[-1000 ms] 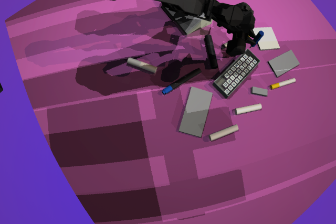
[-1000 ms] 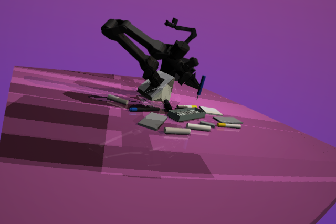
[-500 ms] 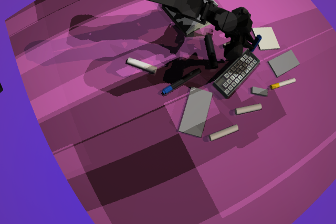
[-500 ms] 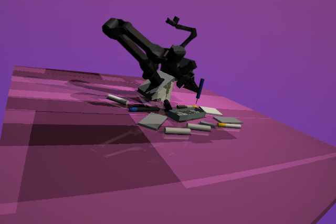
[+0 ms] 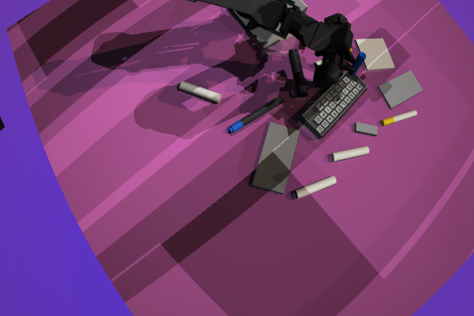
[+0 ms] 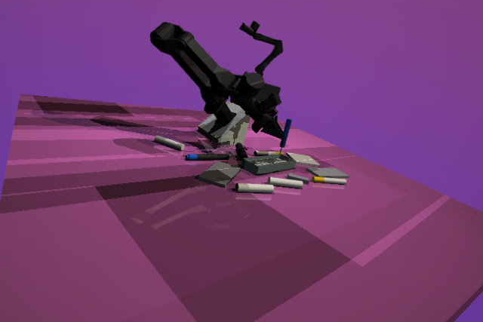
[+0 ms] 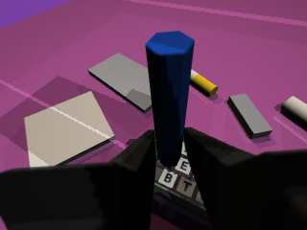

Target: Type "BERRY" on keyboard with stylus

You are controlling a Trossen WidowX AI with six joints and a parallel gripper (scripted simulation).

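My gripper tip is 120 mm short of the small grey block, 40 mm to the left of it and 80 mm above it. Also, from my gripper tip: blue stylus: 20 mm below; white pad: 10 mm behind, 150 mm to the left, 90 mm below; blue-tipped black marker: 70 mm behind, 260 mm to the right, 80 mm below.
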